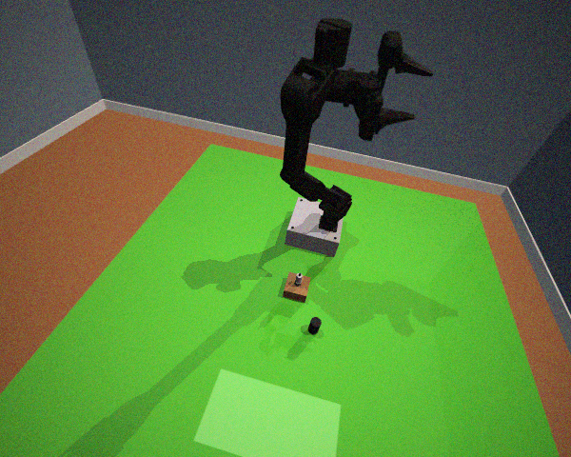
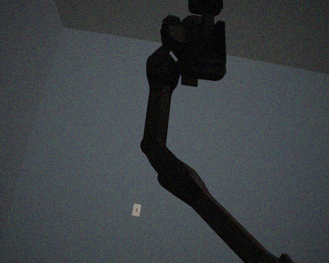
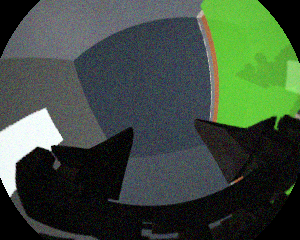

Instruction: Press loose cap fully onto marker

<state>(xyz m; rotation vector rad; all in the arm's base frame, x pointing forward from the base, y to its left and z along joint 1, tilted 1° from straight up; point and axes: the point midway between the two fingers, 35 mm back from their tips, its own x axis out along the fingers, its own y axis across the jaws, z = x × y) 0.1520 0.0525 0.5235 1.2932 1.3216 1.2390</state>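
My gripper tip is 58 cm above the marker cap, 21 cm short of it and 8 cm to the left of it.
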